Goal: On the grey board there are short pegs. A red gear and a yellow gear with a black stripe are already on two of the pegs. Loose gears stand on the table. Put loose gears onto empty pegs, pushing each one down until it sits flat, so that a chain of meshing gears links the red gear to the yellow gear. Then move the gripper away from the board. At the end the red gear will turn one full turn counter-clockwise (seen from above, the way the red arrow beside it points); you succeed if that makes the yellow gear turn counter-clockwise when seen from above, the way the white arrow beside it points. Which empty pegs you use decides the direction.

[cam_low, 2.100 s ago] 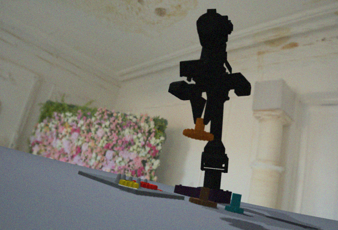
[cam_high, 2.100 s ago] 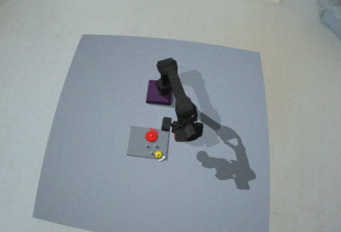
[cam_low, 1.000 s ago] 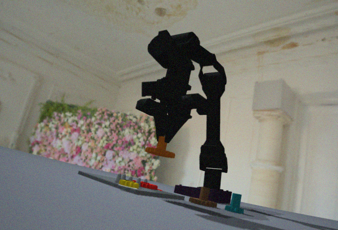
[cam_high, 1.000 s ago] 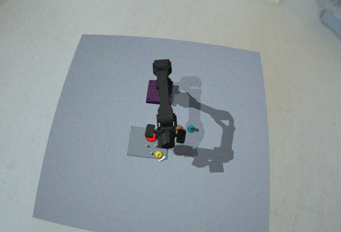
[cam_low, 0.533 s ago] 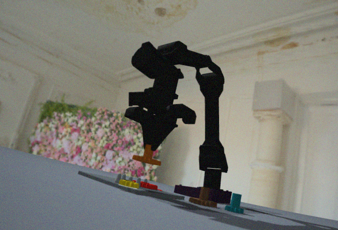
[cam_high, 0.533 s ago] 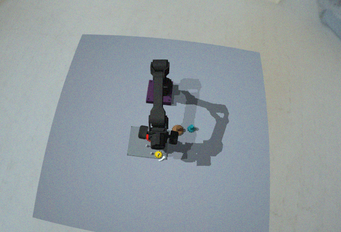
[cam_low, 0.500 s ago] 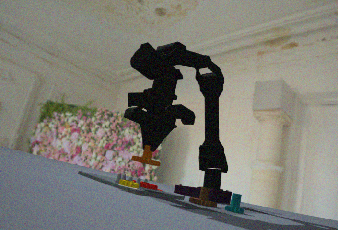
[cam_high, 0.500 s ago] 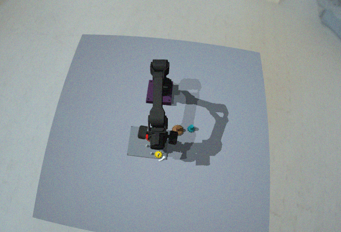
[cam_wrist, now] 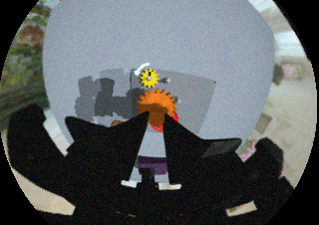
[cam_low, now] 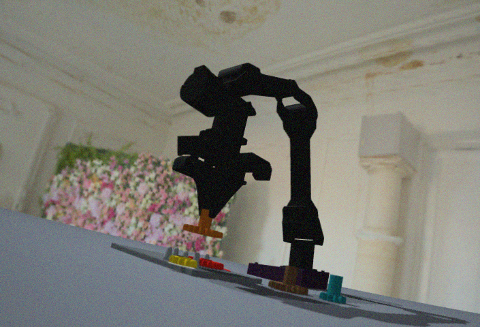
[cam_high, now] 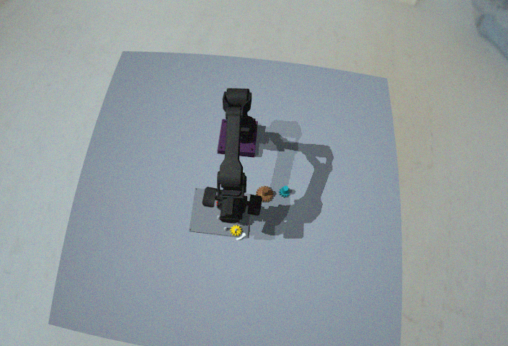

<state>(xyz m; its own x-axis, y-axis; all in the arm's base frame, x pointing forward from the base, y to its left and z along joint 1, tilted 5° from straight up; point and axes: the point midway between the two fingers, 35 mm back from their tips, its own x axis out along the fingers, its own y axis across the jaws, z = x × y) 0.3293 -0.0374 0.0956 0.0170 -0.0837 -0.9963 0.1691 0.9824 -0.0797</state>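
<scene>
My gripper tip is now 5 cm short of the yellow gear, 2 cm to the right of it and 7 cm above it. The rest, counted from my gripper tip: orange gear (1 cm below); white arrow (7 cm ahead, 3 cm to the left, 8 cm below); red gear (6 cm behind, 2 cm to the right, 7 cm below).
</scene>
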